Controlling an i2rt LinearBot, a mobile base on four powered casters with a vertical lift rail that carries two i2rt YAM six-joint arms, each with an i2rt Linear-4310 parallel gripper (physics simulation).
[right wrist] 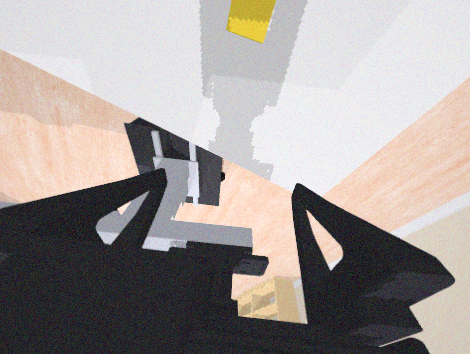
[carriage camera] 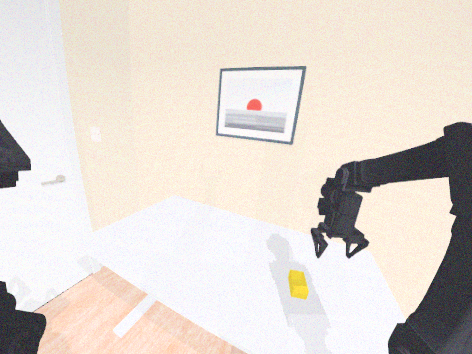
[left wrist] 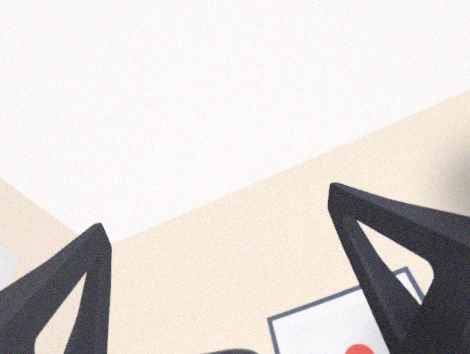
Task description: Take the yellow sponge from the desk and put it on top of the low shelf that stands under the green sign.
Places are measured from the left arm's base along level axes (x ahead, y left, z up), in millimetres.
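Where they show: left gripper, fingertip midpoint: (left wrist: 219,214); right gripper, fingertip midpoint: (right wrist: 229,182) (carriage camera: 332,257); right arm's base, origin of the base link: (right wrist: 218,260).
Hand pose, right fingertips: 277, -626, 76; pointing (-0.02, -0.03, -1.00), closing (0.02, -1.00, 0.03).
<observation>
After its pixels a point has its place, as x, y, z.
The yellow sponge (carriage camera: 298,284) @[396, -623, -178] (right wrist: 251,20) @[390, -631, -178] lies on the white desk (carriage camera: 200,260) @[538, -190, -223] (right wrist: 350,115) @[260, -877, -223], inside the arm's shadow. My right gripper (carriage camera: 333,252) @[277, -626, 76] (right wrist: 229,182) @[277, -626, 76] is open and empty, pointing down above the desk. In the carriage camera it is above and to the right of the sponge; in the right wrist view the sponge is at the top edge, beyond the fingertips. My left gripper (left wrist: 219,214) @[50, 2, 432] is open and empty, raised toward the wall and ceiling; it does not show in the carriage camera. The low shelf under the green sign cannot be made out for certain.
A framed picture (carriage camera: 257,102) @[1018, -430, 587] (left wrist: 320,330) @[1060, -330, 687] hangs on the wall behind the desk. A white door (carriage camera: 35,125) @[869, 915, 337] stands at the left. Part of the robot's base (right wrist: 207,175) @[-288, -483, -644] and a tan wooden shelf unit (right wrist: 287,300) @[-2357, -1597, -665] show in the right wrist view.
</observation>
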